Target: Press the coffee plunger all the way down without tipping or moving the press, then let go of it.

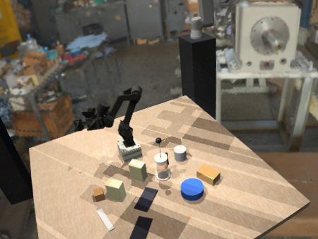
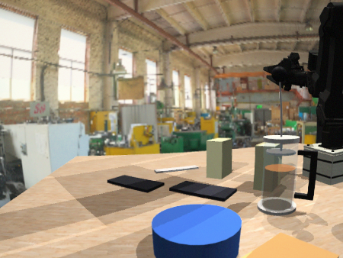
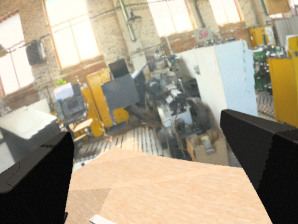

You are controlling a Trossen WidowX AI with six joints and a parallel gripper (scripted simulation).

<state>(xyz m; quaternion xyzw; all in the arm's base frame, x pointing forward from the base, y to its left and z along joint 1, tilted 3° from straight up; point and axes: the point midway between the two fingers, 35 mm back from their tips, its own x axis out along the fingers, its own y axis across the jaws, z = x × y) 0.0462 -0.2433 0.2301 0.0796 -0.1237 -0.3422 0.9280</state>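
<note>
Right now my gripper tip is 360 mm to the right of the coffee press, 210 mm above it and 180 mm short of it. Round my gripper tip: small brown cube (310 mm below, 180 mm ahead, 20 mm to the right); grey bar (330 mm below, 330 mm ahead, 30 mm to the right); grey cylinder (510 mm to the left, 300 mm below, 110 mm ahead).
</note>
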